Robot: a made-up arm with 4 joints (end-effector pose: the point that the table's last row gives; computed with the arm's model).
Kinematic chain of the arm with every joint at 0, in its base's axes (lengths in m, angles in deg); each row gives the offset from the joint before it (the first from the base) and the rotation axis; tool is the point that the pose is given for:
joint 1: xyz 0 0 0.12 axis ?
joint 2: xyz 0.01 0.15 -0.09 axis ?
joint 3: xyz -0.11 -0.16 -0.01 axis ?
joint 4: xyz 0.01 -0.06 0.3 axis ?
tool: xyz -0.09 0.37 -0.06
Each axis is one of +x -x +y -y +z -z.
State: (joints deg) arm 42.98 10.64 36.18 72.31
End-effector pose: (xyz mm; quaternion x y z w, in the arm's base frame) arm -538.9 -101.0 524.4 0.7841 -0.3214 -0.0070 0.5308
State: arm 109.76 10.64 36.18 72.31
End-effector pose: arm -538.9 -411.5 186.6 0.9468 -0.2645 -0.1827 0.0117
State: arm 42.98 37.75 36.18 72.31
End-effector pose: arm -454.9 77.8 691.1 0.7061 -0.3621 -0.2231 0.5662
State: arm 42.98 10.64 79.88 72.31
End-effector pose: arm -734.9 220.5 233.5 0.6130 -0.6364 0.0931 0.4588
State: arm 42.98 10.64 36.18 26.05
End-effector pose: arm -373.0 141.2 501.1 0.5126 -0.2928 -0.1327 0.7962
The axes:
joint 1: +x
joint 2: -z
joint 3: -y
joint 4: +x

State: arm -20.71 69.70 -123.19 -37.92
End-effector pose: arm 27.2 174.6 3.9 0.2471 0.7544 -0.1608 0.5865
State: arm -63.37 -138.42 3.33 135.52
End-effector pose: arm 471.5 592.3 46.3 0.2309 0.9235 -0.1432 0.2708
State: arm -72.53 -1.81 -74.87 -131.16
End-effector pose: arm -46.0 -114.8 462.0 0.7751 -0.5238 -0.3085 0.1724
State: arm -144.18 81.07 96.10 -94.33
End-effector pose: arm -299.8 -214.0 178.6 0.2070 0.6957 0.1558 0.6700
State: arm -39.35 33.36 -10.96 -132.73
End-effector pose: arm -419.8 -153.0 223.3 -0.9494 0.2707 -0.1294 0.0932
